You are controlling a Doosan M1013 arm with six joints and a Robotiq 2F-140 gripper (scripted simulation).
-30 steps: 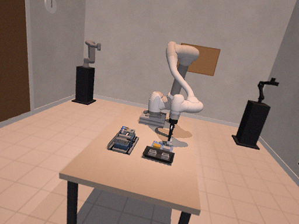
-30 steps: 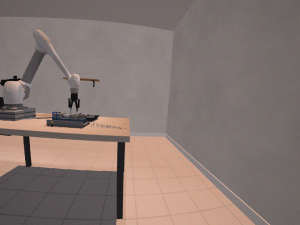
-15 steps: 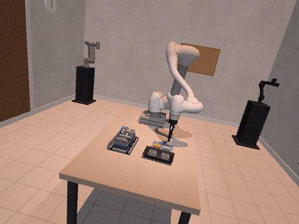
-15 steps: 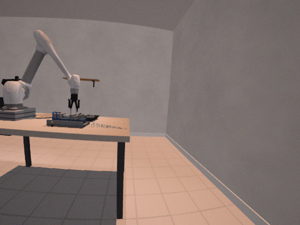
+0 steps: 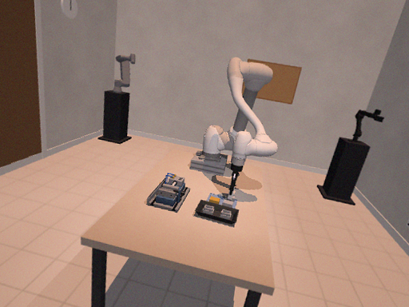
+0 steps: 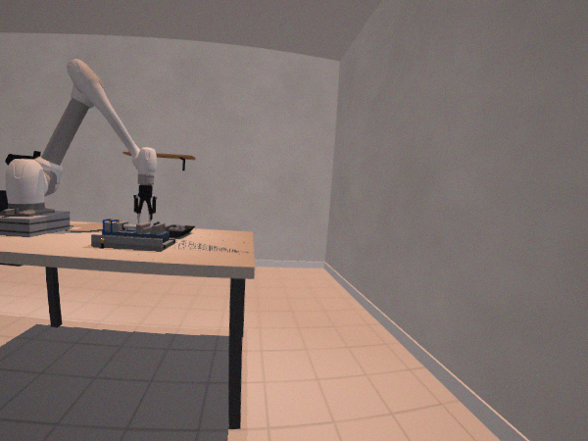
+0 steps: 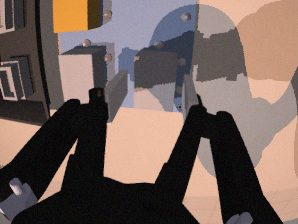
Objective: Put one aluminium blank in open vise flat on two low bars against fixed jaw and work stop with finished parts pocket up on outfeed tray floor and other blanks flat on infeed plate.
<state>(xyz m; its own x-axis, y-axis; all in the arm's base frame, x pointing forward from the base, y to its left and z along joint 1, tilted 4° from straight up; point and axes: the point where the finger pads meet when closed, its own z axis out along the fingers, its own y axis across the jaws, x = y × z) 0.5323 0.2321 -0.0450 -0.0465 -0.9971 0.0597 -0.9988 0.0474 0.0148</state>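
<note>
Now: hand 4 cm above the grey aluminium blank. From my hand the other things lie so: piston rod (10 cm ahead, 37 cm to the right, 1 cm above); vise plate (4 cm ahead, 5 cm to the right, 6 cm below); brass blank (9 cm ahead, 9 cm to the right, 4 cm below).
</note>
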